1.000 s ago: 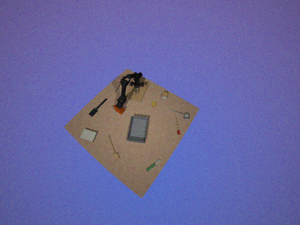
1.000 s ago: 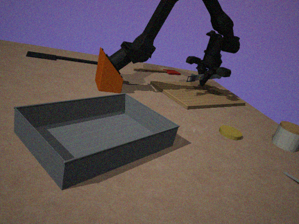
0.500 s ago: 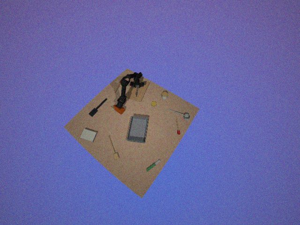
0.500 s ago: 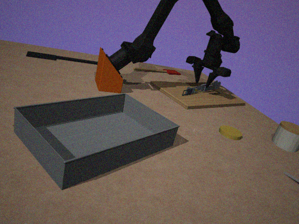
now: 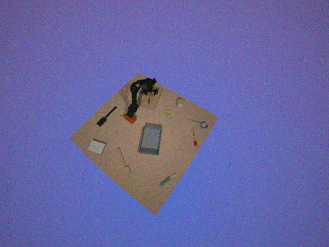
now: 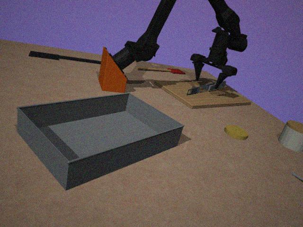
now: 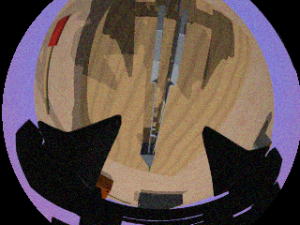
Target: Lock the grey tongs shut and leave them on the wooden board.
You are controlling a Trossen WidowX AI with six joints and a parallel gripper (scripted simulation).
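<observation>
Right now the wooden board is 40 mm below my gripper tip, 20 mm to the left of it and 20 mm behind it. The rest, counted from my gripper tip: lidded jar (370 mm ahead, 100 mm to the left, 20 mm below); then yellow disc (300 mm ahead, 80 mm to the right, 40 mm below); then red-handled tool (300 mm behind, 40 mm below, 30 mm to the right).
</observation>
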